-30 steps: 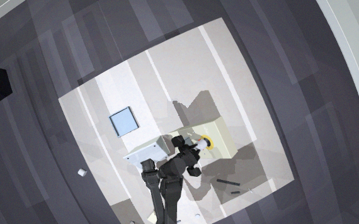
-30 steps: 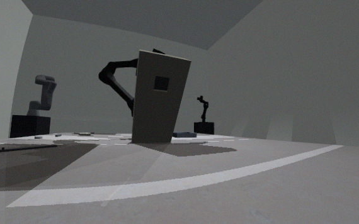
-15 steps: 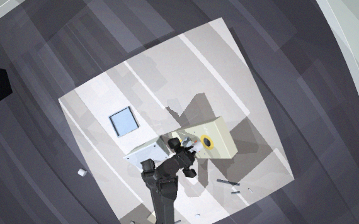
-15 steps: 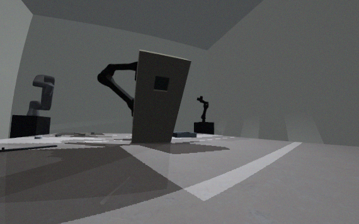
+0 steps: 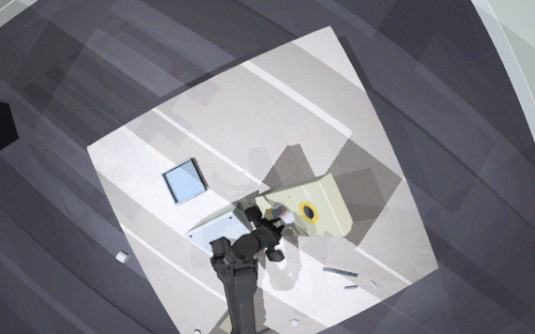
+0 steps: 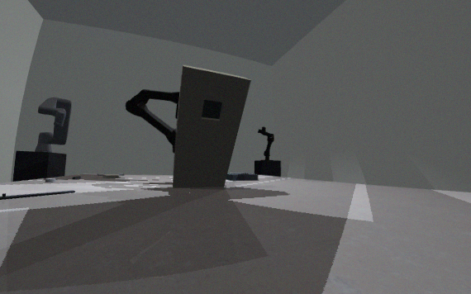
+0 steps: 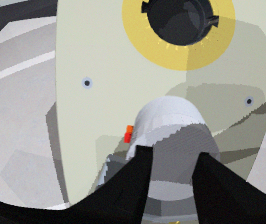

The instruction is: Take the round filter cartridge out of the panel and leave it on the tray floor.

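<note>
Now: the round filter cartridge 10 mm below my gripper tip and 10 mm ahead of it. Also, from my gripper tip: cream service panel 50 mm below, 50 mm ahead; blue tray 330 mm behind, 270 mm to the left, 220 mm below.
</note>
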